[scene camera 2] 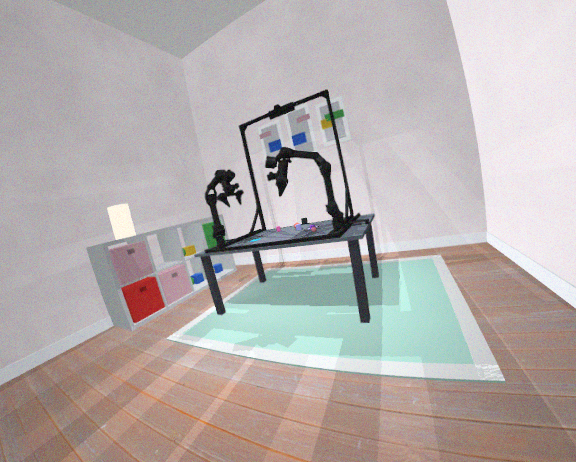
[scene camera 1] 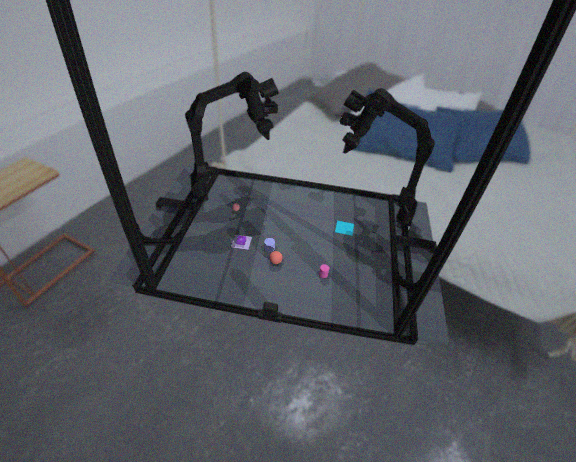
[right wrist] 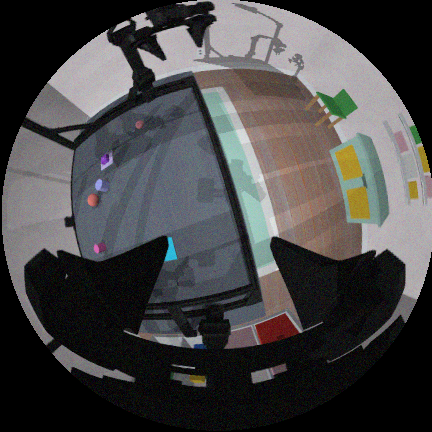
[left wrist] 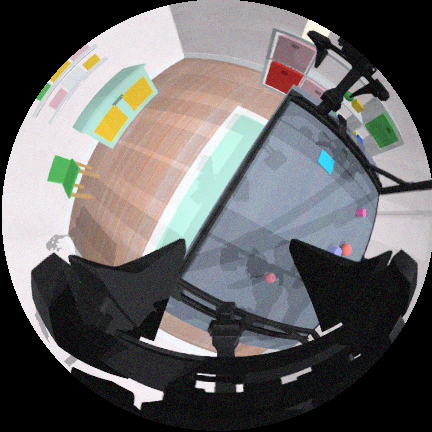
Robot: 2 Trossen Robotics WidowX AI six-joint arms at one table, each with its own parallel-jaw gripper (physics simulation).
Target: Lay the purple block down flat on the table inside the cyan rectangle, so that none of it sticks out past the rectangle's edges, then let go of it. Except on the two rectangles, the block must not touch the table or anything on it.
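Places are measured from the left arm's base along level axes (x ahead, y right, z down), in centimetres.
Pixels of known places: left gripper, between the fingertips: (scene camera 2: 280,196) (scene camera 1: 265,134) (right wrist: 182,52) (left wrist: 239,244); right gripper, between the fingertips: (scene camera 2: 235,206) (scene camera 1: 347,148) (right wrist: 220,241) (left wrist: 332,80); left arm's base, origin of its link: (scene camera 2: 339,226) (scene camera 1: 199,193) (right wrist: 149,93) (left wrist: 224,311); right arm's base, origin of its link: (scene camera 2: 221,244) (scene camera 1: 404,220) (right wrist: 214,310) (left wrist: 321,110).
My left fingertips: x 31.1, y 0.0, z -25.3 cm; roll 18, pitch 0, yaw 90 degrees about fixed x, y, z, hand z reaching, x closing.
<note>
For each thing: its top centre in the pictures, then the offset to it from my left fingertips. "*": a spot on its surface instead.
- small purple block, centre of its top: (scene camera 1: 241,238) (right wrist: 103,158) dx -20.5, dy +33.5, dz +25.3 cm
- pale lilac rectangle, a spot on its surface: (scene camera 1: 248,245) * dx -18.5, dy +36.3, dz +27.1 cm
- cyan rectangle, a spot on its surface: (scene camera 1: 344,228) (left wrist: 326,161) (scene camera 2: 255,239) * dx +23.3, dy +39.2, dz +27.1 cm
- lavender cylinder, centre of its top: (scene camera 1: 269,241) (left wrist: 337,252) (right wrist: 98,184) dx -11.0, dy +40.4, dz +23.1 cm
- orange-red ball, centre of its top: (scene camera 1: 276,253) (right wrist: 88,198) (left wrist: 349,250) dx -10.9, dy +47.6, dz +22.2 cm
- magenta cylinder, centre of its top: (scene camera 1: 324,267) (right wrist: 95,248) dx +3.9, dy +59.1, dz +23.1 cm
- small pinkish ball, centre of its top: (left wrist: 271,280) (scene camera 1: 235,204) dx -17.7, dy +13.9, dz +23.8 cm
The small purple block (scene camera 1: 241,240) (right wrist: 105,159) sits on a pale lilac rectangle (scene camera 1: 248,245) left of centre on the table in scene camera 1; its exact shape is hard to tell. The cyan rectangle (scene camera 1: 344,228) (scene camera 2: 255,240) (left wrist: 326,162) lies bare toward the right in scene camera 1; a finger partly covers it in the right wrist view. My left gripper (scene camera 1: 267,134) (scene camera 2: 281,191) (left wrist: 239,244) is open and empty, high above the table. My right gripper (scene camera 1: 347,148) (scene camera 2: 234,203) (right wrist: 220,241) is also open, empty and high up.
A lavender cylinder (scene camera 1: 270,243) (right wrist: 101,185) and an orange-red ball (scene camera 1: 276,257) (right wrist: 93,200) stand close right of the block in scene camera 1. A magenta cylinder (scene camera 1: 324,271) stands nearer the front, a small pinkish ball (scene camera 1: 236,207) at the back left. A black frame borders the table.
</note>
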